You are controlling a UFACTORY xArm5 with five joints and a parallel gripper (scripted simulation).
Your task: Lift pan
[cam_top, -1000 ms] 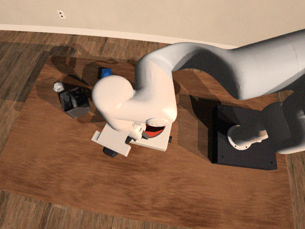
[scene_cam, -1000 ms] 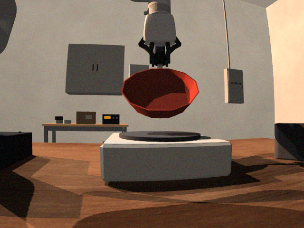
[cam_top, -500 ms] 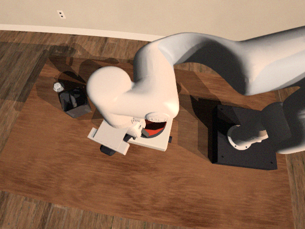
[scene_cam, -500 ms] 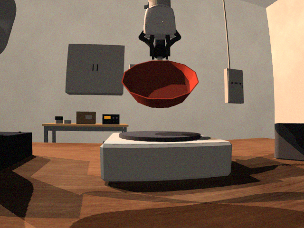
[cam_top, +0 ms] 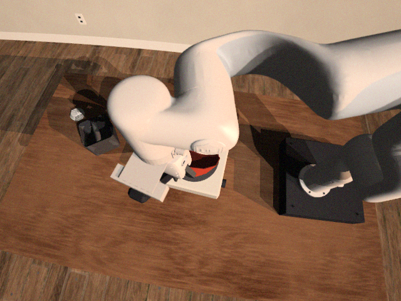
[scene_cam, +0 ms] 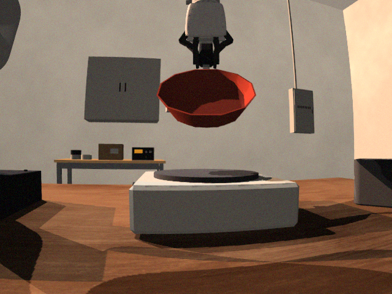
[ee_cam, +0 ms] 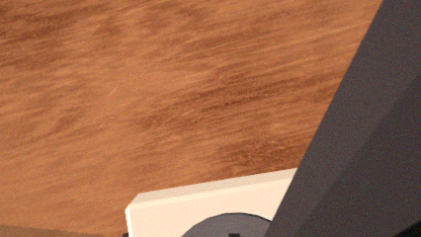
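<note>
Now: the pan 10 mm behind my hand, 50 mm to the right of it and 70 mm below it. Round my hand: blue block: 250 mm ahead, 420 mm to the right, 320 mm below; then small white jar: 530 mm ahead, 320 mm to the right, 330 mm below; then hot plate: 60 mm behind, 140 mm to the right, 300 mm below.
</note>
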